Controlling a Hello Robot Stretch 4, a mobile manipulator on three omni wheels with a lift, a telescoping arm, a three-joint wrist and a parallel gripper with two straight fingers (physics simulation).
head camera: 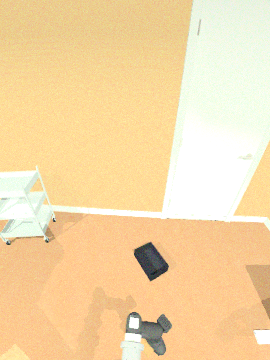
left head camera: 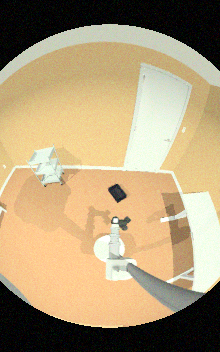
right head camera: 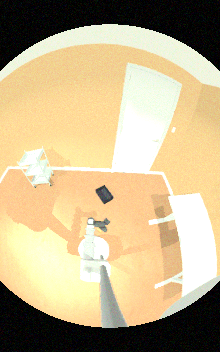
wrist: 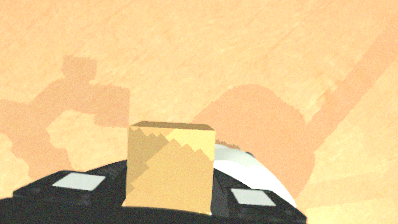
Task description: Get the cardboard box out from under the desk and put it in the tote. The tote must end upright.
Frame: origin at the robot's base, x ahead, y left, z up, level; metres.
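Seen in the pictures: gripper, between the fingertips: (wrist: 171, 177); robot's base, origin of its link: (left head camera: 108, 247) (right head camera: 94, 249).
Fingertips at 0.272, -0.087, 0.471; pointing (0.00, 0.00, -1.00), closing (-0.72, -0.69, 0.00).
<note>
Offsets run from my fingertips to a thing's top centre, as dx, dy, dz. "*": to the spot under its first point. Level surfaces: height alone.
The cardboard box {-0.002, +0.002, +0.023} (wrist: 170, 170) is a small tan block between the two fingers in the wrist view; it does not show clearly in the head views. My gripper (head camera: 162, 335) (left head camera: 127, 223) (right head camera: 105, 225) (wrist: 171, 177) is shut on it and holds it above the floor, in front of the robot. The black tote {+0.688, -0.022, -0.398} (head camera: 151, 261) (left head camera: 117, 193) (right head camera: 104, 194) stands upright on the floor, open side up, beyond the gripper and towards the door wall. The tote does not show in the wrist view. The white desk {dz +0.222} (left head camera: 205, 240) (right head camera: 195, 240) is on the right, apart from the gripper.
A desk foot (head camera: 262, 336) shows at the right edge of the head view. A white three-tier cart {* +0.996, +1.352, +0.164} (head camera: 17, 180) (left head camera: 42, 155) (right head camera: 32, 156) stands at the left by the wall. A white door {* +1.316, -0.500, +0.699} (head camera: 215, 125) (left head camera: 157, 120) (right head camera: 145, 120) is in the wall behind the tote.
</note>
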